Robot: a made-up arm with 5 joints.
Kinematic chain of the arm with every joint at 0, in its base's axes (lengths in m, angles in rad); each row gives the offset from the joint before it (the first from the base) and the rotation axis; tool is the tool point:
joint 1: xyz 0 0 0.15 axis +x
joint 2: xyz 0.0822 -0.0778 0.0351 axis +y
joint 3: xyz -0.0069 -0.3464 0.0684 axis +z
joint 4: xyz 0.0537 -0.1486 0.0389 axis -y
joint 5: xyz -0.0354 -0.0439 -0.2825 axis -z
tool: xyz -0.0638 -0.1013 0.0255
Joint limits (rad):
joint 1: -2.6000..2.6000
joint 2: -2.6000..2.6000
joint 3: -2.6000..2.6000
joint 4: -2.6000..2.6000
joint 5: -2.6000..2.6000
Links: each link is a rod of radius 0.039 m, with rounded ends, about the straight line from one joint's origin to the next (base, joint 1, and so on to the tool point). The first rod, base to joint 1, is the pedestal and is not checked.
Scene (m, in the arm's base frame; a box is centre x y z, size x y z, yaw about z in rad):
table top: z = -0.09
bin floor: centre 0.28 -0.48 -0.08 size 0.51 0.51 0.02 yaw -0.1
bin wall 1: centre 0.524 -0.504 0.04 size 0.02 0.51 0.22 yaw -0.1
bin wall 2: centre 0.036 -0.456 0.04 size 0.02 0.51 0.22 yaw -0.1
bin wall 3: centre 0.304 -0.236 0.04 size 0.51 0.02 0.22 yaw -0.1
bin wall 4: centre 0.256 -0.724 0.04 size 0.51 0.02 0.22 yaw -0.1
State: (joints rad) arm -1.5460 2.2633 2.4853 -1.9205 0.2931
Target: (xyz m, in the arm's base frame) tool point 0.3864 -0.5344 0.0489
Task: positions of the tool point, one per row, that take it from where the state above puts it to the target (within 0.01 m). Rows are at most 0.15 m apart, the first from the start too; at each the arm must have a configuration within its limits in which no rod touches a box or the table.
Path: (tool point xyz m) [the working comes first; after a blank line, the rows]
Joints at the target: -0.3723 1.7071 1.8229 -2.0845 0.3264
Straight joint move there: clear.

1: 0.2072 -0.4628 0.3552
2: 0.2686 -0.5148 0.2548
3: 0.3297 -0.5372 0.1494
4: 0.3864 -0.5344 0.0489

